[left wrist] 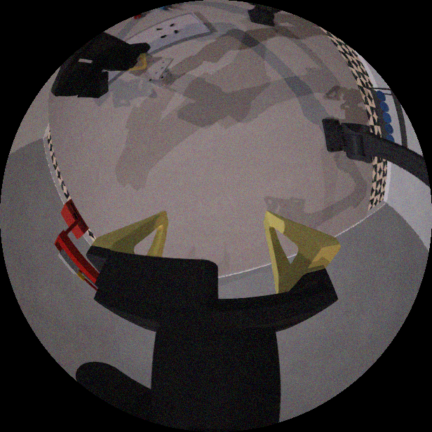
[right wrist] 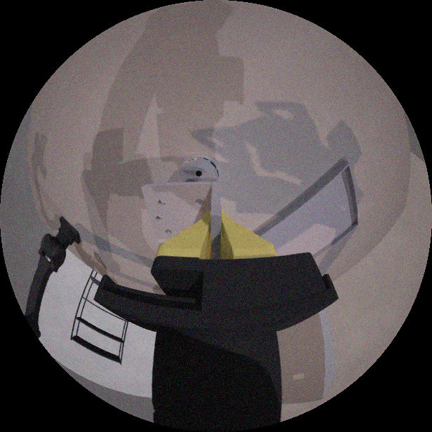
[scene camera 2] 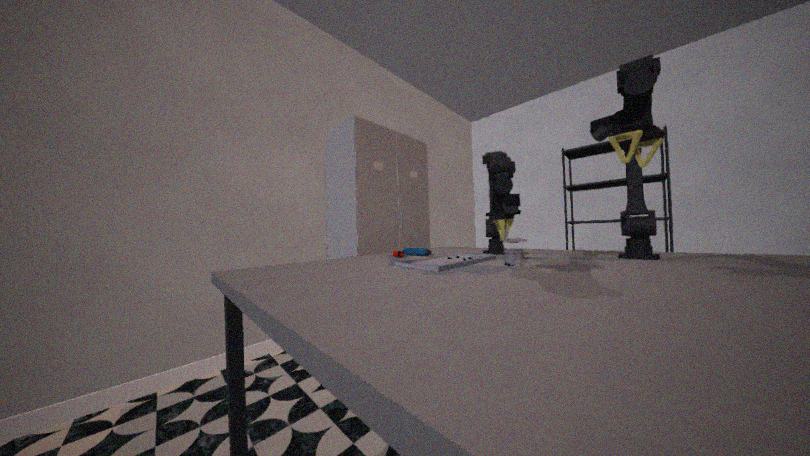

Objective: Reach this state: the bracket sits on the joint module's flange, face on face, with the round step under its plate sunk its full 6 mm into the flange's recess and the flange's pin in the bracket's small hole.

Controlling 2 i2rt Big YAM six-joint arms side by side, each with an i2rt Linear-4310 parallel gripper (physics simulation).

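Frame: origin at the left arm's base, x ahead, y left, z up, level; millimetres.
Seen in the pictures: left gripper, fingertip midpoint: (scene camera 2: 634, 165); right gripper, fingertip midpoint: (scene camera 2: 504, 239); left arm's base at its link origin: (scene camera 2: 638, 258); right arm's base at its link origin: (scene camera 2: 496, 253).
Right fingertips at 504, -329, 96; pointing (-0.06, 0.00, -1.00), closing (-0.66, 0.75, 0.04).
Note:
Pixels of each thing's top centre, then the offset from my right fingertips to it, as dx, dy, dz.
- joint module at its top centre: (scene camera 2: 512, 249) -15, +23, -32
- shallow tray at its top centre: (scene camera 2: 448, 258) -4, -245, -80
- blue cylinder at its top centre: (scene camera 2: 420, 248) -145, -539, -55
- red piece at its top centre: (scene camera 2: 400, 251) -22, -566, -62
My right gripper (scene camera 2: 503, 237) (left wrist: 144, 66) (right wrist: 215, 215) is shut on the bracket's thin upright wall. The grey bracket (scene camera 2: 515, 240) (left wrist: 161, 66) (right wrist: 175, 205) hangs above the table, its plate with small holes reaching to the left in the right wrist view. The joint module (scene camera 2: 512, 258) (left wrist: 165, 78) (right wrist: 204, 165), a short light cylinder, stands on the table below the bracket. In the right wrist view the plate hides part of its flange; one dark hole shows, the pin does not. A gap shows between them in the scene view. My left gripper (scene camera 2: 635, 163) (left wrist: 215, 216) is open and empty, high above the table.
A shallow tray (scene camera 2: 439, 267) (right wrist: 353, 200) with dark small parts lies beside the module. Behind it lie a blue cylinder (scene camera 2: 417, 252) and a red piece (scene camera 2: 398, 254). A cabinet (scene camera 2: 376, 209) and a shelf rack (scene camera 2: 670, 198) stand behind the table.

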